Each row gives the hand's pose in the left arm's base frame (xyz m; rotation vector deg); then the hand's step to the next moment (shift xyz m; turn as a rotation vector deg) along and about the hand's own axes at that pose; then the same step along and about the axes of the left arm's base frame.
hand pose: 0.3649 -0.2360 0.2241 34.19 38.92 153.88
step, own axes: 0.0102 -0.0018 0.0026 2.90 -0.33 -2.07
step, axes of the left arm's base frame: -0.0073 0.0064 0.0044 -3.41 0.61 -0.91
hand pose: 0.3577 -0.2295 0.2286 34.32 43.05 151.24
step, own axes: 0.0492 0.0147 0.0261 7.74 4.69 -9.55
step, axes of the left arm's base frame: -0.0326 0.0196 0.0433 -12.11 -4.55 -2.42
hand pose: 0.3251 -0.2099 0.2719 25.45 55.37 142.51
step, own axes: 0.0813 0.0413 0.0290 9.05 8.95 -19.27
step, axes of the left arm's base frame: -0.0682 0.0295 0.0603 -18.67 -12.13 -6.13
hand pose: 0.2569 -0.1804 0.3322 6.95 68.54 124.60
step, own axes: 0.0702 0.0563 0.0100 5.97 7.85 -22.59
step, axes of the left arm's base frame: -0.0793 0.0265 0.0347 -16.93 -15.90 -8.25
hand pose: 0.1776 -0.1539 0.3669 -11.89 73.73 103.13
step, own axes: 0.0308 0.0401 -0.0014 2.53 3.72 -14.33
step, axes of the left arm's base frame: -0.0480 0.0133 0.0087 -9.07 -10.70 -5.36
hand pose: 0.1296 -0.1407 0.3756 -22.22 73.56 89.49
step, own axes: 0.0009 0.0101 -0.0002 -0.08 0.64 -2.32
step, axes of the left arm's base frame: -0.0090 0.0013 0.0046 -1.30 -1.97 -0.47
